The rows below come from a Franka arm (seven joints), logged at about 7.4 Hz.
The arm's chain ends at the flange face. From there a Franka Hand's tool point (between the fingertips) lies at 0.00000 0.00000 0.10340 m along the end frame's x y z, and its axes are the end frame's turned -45 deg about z.
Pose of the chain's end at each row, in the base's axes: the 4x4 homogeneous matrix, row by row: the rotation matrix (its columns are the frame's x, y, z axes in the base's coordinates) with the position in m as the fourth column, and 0 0 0 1 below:
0.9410, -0.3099, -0.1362, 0.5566; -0.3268, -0.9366, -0.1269, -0.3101; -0.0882, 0.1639, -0.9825, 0.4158; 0, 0, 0, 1
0.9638, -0.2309, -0.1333, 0.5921; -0.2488, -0.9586, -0.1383, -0.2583; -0.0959, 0.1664, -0.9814, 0.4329; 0, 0, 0, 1
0.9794, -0.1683, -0.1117, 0.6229; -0.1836, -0.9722, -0.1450, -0.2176; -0.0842, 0.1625, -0.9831, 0.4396; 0, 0, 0, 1
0.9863, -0.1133, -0.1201, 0.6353; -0.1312, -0.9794, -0.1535, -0.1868; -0.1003, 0.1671, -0.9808, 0.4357; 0, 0, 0, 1
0.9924, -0.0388, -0.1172, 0.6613; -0.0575, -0.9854, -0.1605, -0.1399; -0.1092, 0.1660, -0.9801, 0.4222; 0, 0, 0, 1
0.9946, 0.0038, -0.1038, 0.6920; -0.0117, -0.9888, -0.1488, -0.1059; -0.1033, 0.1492, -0.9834, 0.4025; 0, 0, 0, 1
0.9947, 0.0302, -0.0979, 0.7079; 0.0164, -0.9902, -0.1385, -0.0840; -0.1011, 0.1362, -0.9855, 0.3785; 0, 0, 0, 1
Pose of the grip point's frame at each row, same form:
0.8845, 0.4463, -0.1362, 0.5425; 0.4312, -0.8934, -0.1269, -0.3232; -0.1783, 0.0535, -0.9825, 0.3142; 0, 0, 0, 1
0.8448, 0.5182, -0.1333, 0.5783; 0.5019, -0.8538, -0.1383, -0.2726; -0.1855, 0.0499, -0.9814, 0.3314; 0, 0, 0, 1
0.8115, 0.5735, -0.1117, 0.6114; 0.5576, -0.8173, -0.1450, -0.2326; -0.1744, 0.0554, -0.9831, 0.3379; 0, 0, 0, 1
0.7775, 0.6173, -0.1201, 0.6229; 0.5998, -0.7853, -0.1535, -0.2027; -0.1891, 0.0472, -0.9808, 0.3343; 0, 0, 0, 1
0.7292, 0.6743, -0.1172, 0.6492; 0.6561, -0.7374, -0.1605, -0.1565; -0.1946, 0.0402, -0.9801, 0.3209; 0, 0, 0, 1
0.7006, 0.7060, -0.1038, 0.6813; 0.6909, -0.7075, -0.1488, -0.1213; -0.1785, 0.0325, -0.9834, 0.3008; 0, 0, 0, 1
0.6820, 0.7247, -0.0979, 0.6978; 0.7118, -0.6886, -0.1385, -0.0983; -0.1678, 0.0248, -0.9855, 0.2766; 0, 0, 0, 1

